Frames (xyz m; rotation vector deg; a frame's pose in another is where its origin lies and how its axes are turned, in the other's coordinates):
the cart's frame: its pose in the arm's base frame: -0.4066 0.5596 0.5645 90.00 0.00 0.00
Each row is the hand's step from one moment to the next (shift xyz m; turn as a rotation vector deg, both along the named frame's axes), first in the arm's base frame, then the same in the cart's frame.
Working: the arm's base frame: its pose in the cart's frame: 0.4066 -0.5645 0.5596 -90.00 0.00 0.00

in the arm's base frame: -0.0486 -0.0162 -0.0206 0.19 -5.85 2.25
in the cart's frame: -0.0486 -0.0206 0.0162 0.19 2.25 5.85
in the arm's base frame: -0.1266 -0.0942 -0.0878 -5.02 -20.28 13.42
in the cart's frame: -0.1266 -0.0878 0.0942 -5.02 13.42 20.28
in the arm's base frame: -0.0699 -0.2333 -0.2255 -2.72 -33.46 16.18
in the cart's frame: -0.0699 -0.2255 0.2333 -2.72 16.18 33.46
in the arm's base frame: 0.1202 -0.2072 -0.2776 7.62 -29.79 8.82
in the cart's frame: 0.1202 -0.2776 0.2072 7.62 8.82 29.79
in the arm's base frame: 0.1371 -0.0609 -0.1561 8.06 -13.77 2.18
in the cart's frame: 0.1371 -0.1561 0.0609 8.06 2.18 13.77
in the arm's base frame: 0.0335 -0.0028 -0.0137 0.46 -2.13 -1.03
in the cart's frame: 0.0335 -0.0137 0.0028 0.46 -1.03 2.13
